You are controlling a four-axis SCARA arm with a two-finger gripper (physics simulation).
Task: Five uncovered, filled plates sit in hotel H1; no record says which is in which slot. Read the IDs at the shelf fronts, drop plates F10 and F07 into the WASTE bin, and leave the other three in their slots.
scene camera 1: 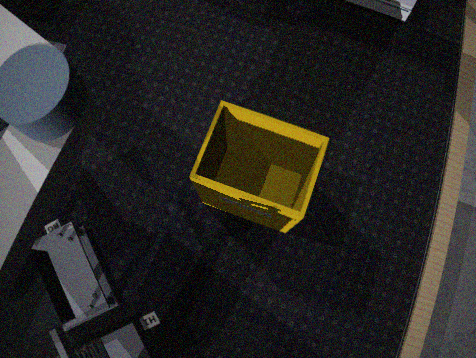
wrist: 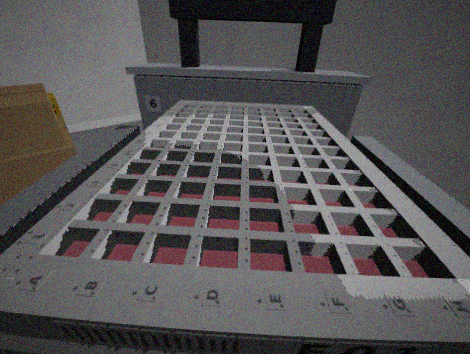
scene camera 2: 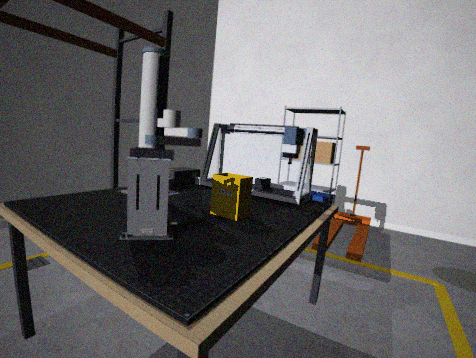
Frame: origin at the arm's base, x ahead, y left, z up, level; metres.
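Seen in the pictures: gripper, between the fingertips: (wrist: 243, 150).
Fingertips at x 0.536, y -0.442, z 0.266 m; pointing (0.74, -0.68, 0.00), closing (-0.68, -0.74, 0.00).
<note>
Pixels of each thing's top centre, then the offset from my fingertips to it. "*": a spot on its surface instead.
- grey panel, a spot on its surface: (wrist: 250, 90) * 0.030 m ahead, 0.032 m right, 0.020 m up
- WASTE bin, centre of its top: (scene camera 1: 261, 156) (scene camera 2: 233, 175) 0.110 m ahead, 0.416 m left, 0.053 m down
- H1 tag, centre of its top: (scene camera 1: 149, 320) 0.011 m ahead, 0.124 m left, 0.253 m down
- grey holder, centre of its top: (scene camera 1: 57, 278) 0.153 m back, 0.142 m left, 0.183 m down
A filled, uncovered plate (wrist: 175, 287) fills the wrist view, its red wells open. Column letters A to H run along its near edge, and its front ID starts "F0"; the last character is cut off. My gripper is shut on this plate; its fingertips do not show. Behind the plate is a grey panel (wrist: 250, 90) with a "6" tag. The WASTE bin (scene camera 1: 275, 121) (scene camera 2: 227, 202) is a yellow open-topped box standing upright on the table; a paler patch shows on its inside floor. An "H1" tag (scene camera 1: 150, 320) lies at the lower left in scene camera 1, beside grey hardware.
The arm's white column (scene camera 2: 149, 100) stands on a grey pedestal (scene camera 2: 147, 197). A grey holder (scene camera 1: 75, 270) lies left of the bin in scene camera 1. A gantry frame (scene camera 2: 212, 152) stands behind the bin. A brown box (wrist: 30, 135) shows left in the wrist view.
</note>
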